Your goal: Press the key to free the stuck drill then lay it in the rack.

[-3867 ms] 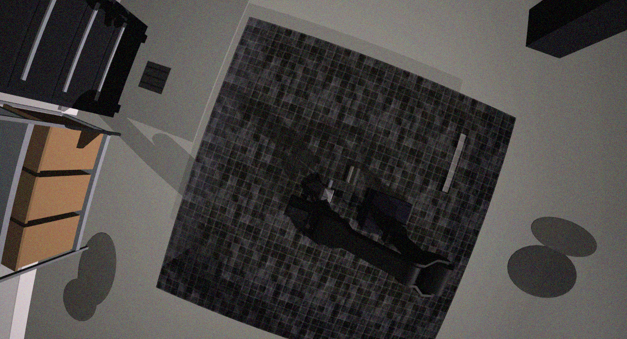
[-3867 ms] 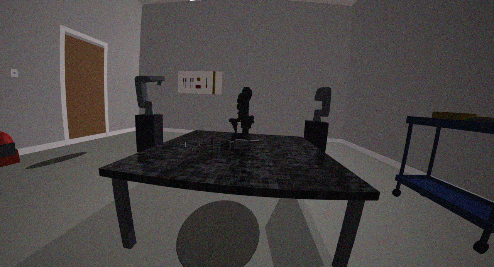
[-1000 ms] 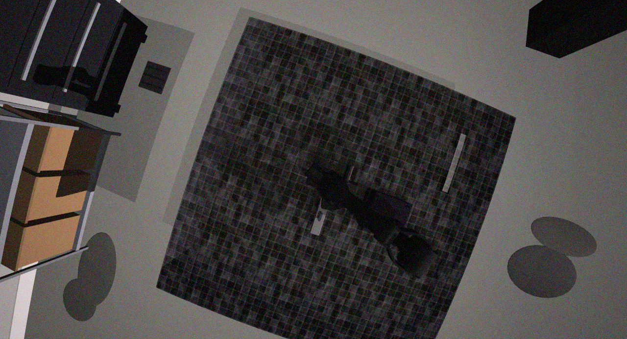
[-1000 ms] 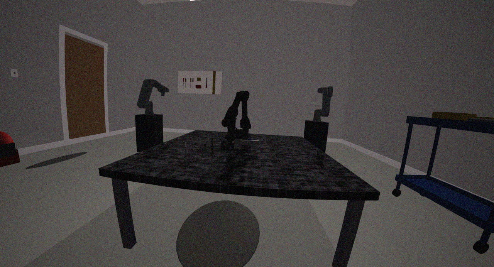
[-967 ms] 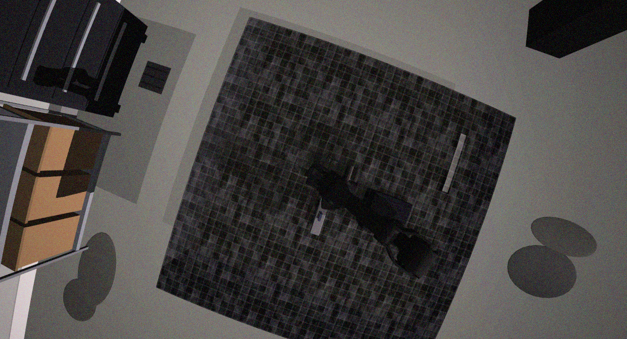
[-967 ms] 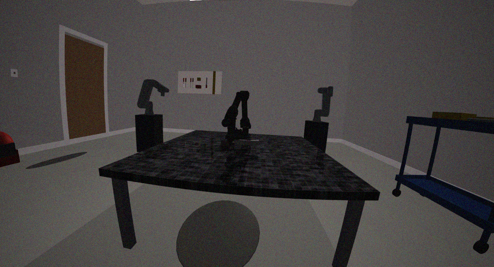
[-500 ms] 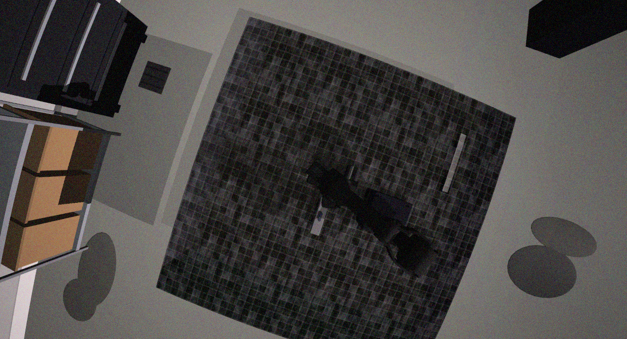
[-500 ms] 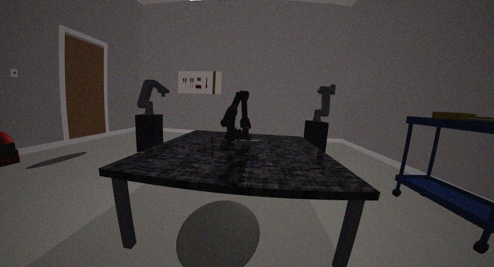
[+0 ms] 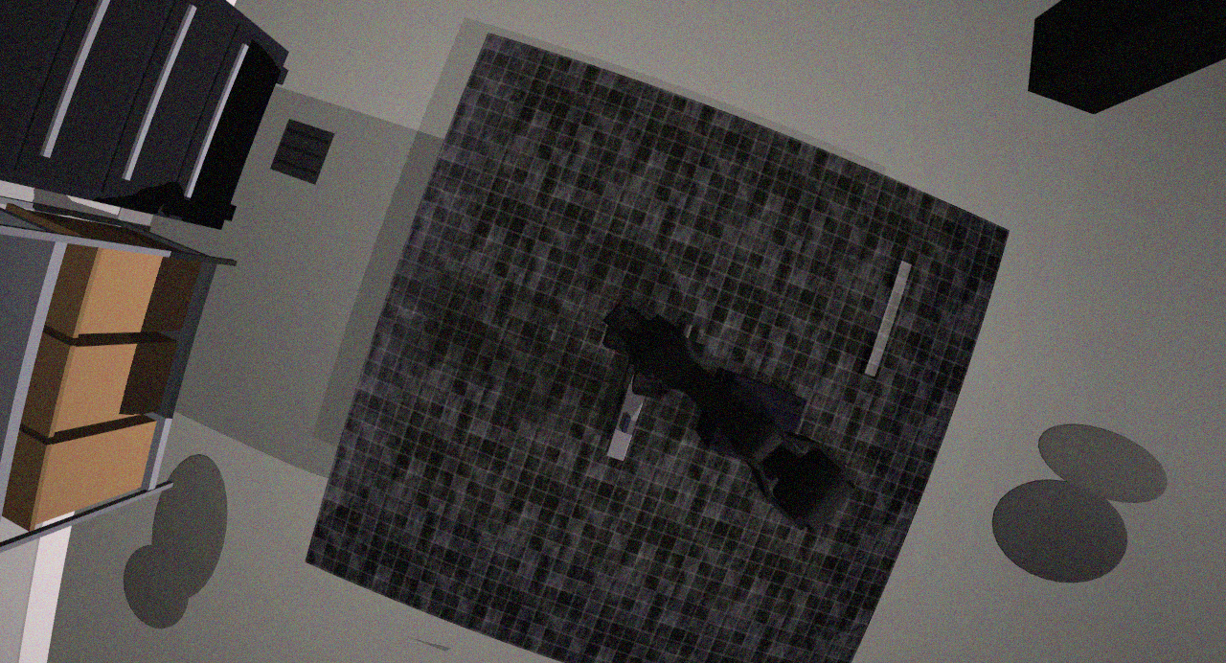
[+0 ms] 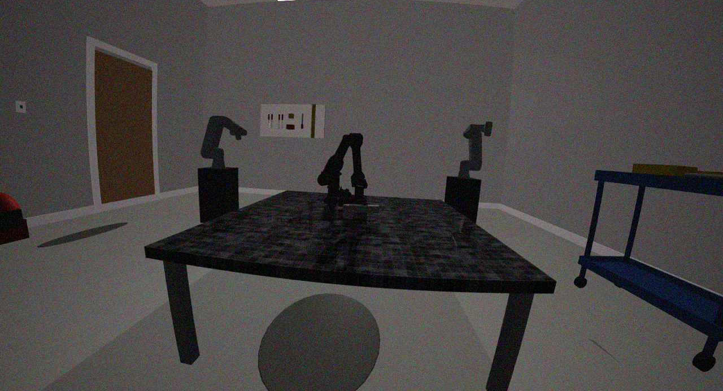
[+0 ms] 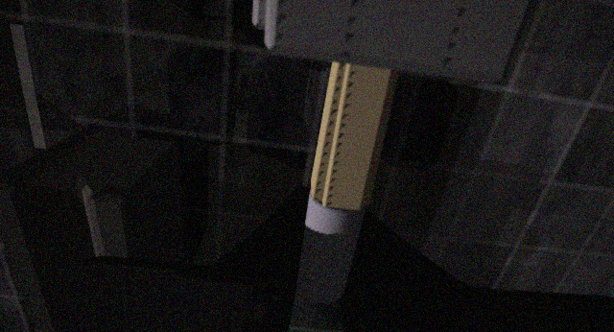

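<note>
Right now the drill is 5 cm to the left of my gripper tip, 3 cm above it and 1 cm ahead of it. Round my gripper tip: dark grey block: 14 cm to the left, 3 cm above, 1 cm ahead.
</note>
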